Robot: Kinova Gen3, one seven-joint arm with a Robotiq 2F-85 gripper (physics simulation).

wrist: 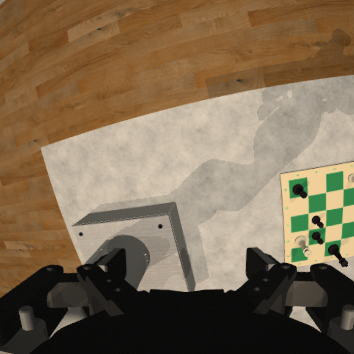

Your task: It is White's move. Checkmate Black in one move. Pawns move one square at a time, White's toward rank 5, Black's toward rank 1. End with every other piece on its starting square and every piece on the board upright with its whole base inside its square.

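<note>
A small chessboard with green and cream squares shows in part at the right edge of the wrist view. A black piece stands on its upper left green square. Two small black pieces stand one below the other nearer the lower left. A white piece is at the lower left corner, and a taller black piece is beside it at the lower edge. Part of another white piece shows at the right edge. My gripper is open, left of the board, with no piece between its fingers. The rest of the board is out of view.
The robot's grey metal base plate with a dark round column lies below and to the left. The pale marbled table top ends at an edge, with wooden floor beyond. The arm's shadow crosses the table.
</note>
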